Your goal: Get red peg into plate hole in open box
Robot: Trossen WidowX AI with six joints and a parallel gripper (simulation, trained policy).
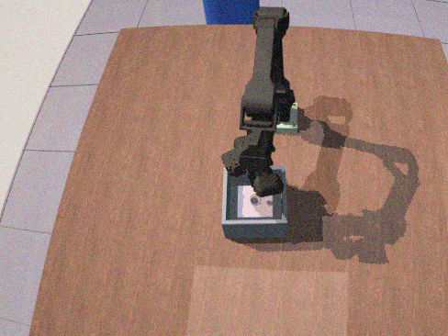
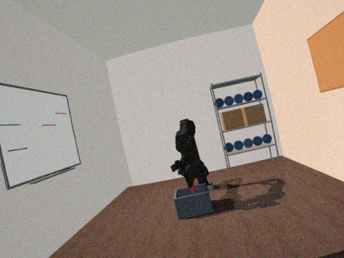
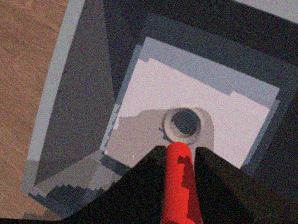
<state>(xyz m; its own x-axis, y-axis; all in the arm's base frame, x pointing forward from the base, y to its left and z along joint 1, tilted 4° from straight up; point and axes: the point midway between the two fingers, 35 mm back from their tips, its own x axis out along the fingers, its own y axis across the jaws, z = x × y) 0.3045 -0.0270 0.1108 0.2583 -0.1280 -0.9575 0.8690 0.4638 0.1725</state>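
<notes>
Now: gripper tip 10 mm to the right of the red peg, 10 mm below it and 10 mm past it. The rest, counted from my gripper tip: grey box (90 mm below, 10 mm ahead); then pale plate (70 mm below, 10 mm ahead).
</notes>
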